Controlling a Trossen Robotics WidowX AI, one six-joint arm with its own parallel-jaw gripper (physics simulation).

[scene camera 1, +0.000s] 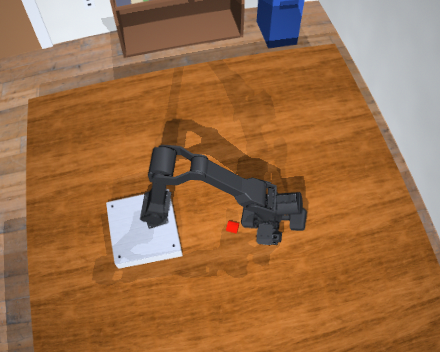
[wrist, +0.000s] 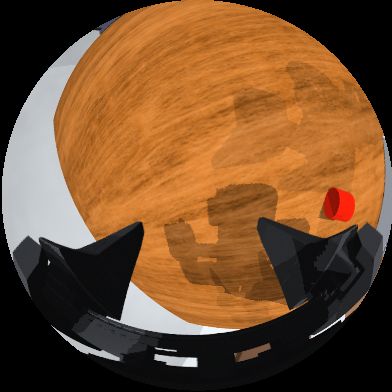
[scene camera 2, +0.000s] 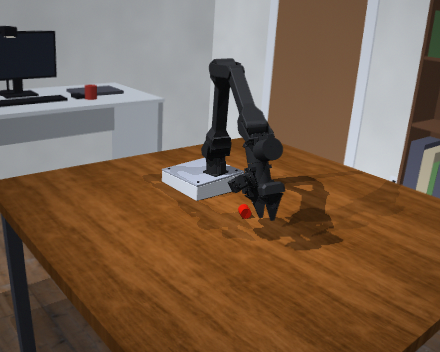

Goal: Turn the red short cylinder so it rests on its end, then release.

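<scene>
The red short cylinder [scene camera 1: 232, 227] [scene camera 2: 244, 211] [wrist: 340, 204] lies on its side on the wooden table [scene camera 1: 300, 300] [scene camera 2: 150, 270] [wrist: 150, 125]. In the wrist view it is at the right, beyond the right finger, with its dark flat end facing left. My gripper [scene camera 2: 266, 219] [wrist: 201, 226] is open, with nothing between its fingers. It points down, low over the table, beside the cylinder and apart from it. In scene camera 1 the arm's wrist hides the fingertips, and the cylinder shows just left of the gripper body.
The arm's white base box [scene camera 1: 130, 245] [scene camera 2: 182, 185] stands on the table, on the far side of the cylinder from the gripper. Off the table are a brown bookshelf [scene camera 1: 180, 40], a blue bin [scene camera 1: 280, 22] and a white desk [scene camera 2: 137, 125] with a red mug [scene camera 2: 90, 92].
</scene>
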